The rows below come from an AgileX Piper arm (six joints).
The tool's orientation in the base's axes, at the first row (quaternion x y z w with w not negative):
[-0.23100 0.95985 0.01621 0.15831]
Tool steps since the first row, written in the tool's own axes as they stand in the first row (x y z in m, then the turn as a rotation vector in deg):
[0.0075 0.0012 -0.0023 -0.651 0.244 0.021]
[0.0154 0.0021 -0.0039 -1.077 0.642 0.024]
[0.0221 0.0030 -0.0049 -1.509 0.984 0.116]
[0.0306 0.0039 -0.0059 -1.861 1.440 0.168]
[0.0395 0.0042 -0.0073 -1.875 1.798 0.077]
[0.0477 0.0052 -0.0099 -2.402 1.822 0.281]
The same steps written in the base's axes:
[-0.0075 -0.0025 -0.0002 0.446 0.505 0.173]
[-0.0151 -0.0053 -0.0012 0.627 1.048 0.286]
[-0.0214 -0.0075 -0.0024 0.865 1.552 0.318]
[-0.0293 -0.0105 -0.0041 0.973 2.119 0.360]
[-0.0374 -0.0143 -0.0055 0.797 2.435 0.435]
[-0.0455 -0.0173 -0.0057 1.291 2.709 0.405]

